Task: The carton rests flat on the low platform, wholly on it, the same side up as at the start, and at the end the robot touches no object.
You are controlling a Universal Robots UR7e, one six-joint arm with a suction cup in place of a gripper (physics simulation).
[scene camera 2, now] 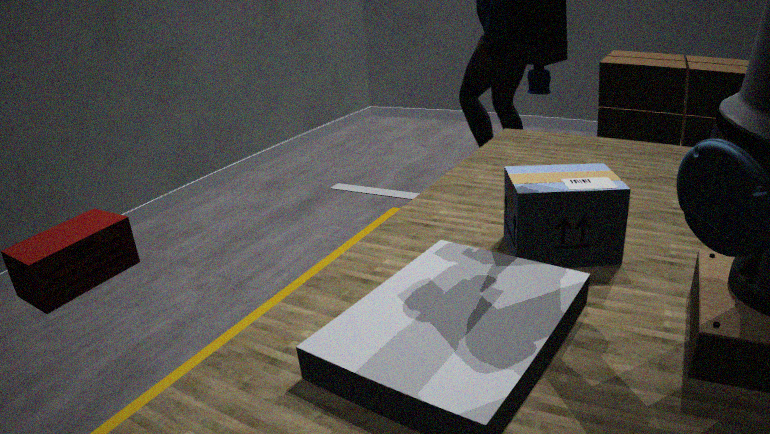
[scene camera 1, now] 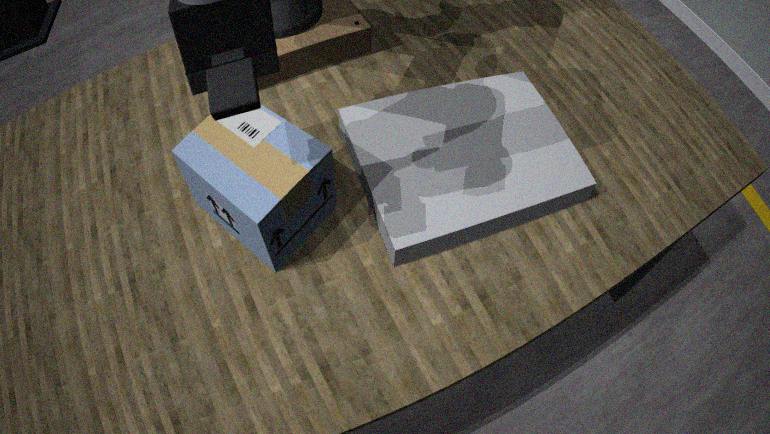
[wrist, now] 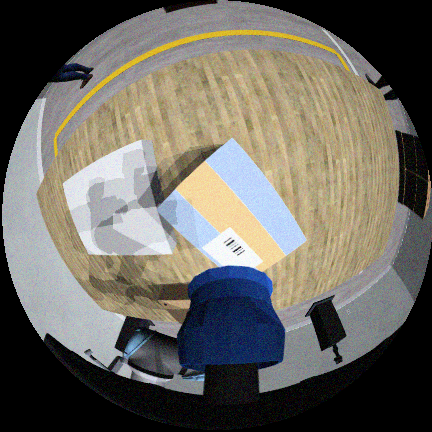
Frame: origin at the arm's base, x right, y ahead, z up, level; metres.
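Seen in the pictures: hand, its tool point: [scene camera 2: 539,92] [wrist: 230,295]; arm's base, origin of its link: [scene camera 1: 281,14].
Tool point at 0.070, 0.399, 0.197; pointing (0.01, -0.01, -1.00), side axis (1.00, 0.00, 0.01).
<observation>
Pixels of each thing's top centre, then the offset from my tool point to it, as dx, dy, dz.
- carton, centre of its top: [scene camera 1: 245,148] [wrist: 238,227] [scene camera 2: 564,176] +0.015, -0.041, -0.134
- platform, centre of its top: [scene camera 2: 458,309] [scene camera 1: 472,143] [wrist: 100,212] -0.289, -0.031, -0.215
The carton [scene camera 1: 234,175] [scene camera 2: 571,226] [wrist: 250,200] is light blue with a tan tape strip and a white barcode label on top. It stands upright on the wooden table, apart from the low platform and turned at an angle to it. The platform [scene camera 1: 485,210] [scene camera 2: 372,339] [wrist: 150,235] is a flat, light grey slab with shadows across it. My blue suction cup [scene camera 2: 539,92] [wrist: 230,272] is off and holds nothing. It hangs above the carton's level with a gap beneath it, near the label end in the wrist view. In scene camera 1 the cup is hidden.
The arm's wooden base block [scene camera 1: 323,51] [scene camera 2: 706,318] stands at the table's edge. Beyond the table are a red box [scene camera 2: 70,242], stacked brown boxes [scene camera 2: 641,91] [wrist: 412,172] and a person's dark legs [scene camera 2: 475,97]. A yellow line [scene camera 2: 253,318] [wrist: 225,33] runs along the floor.
</observation>
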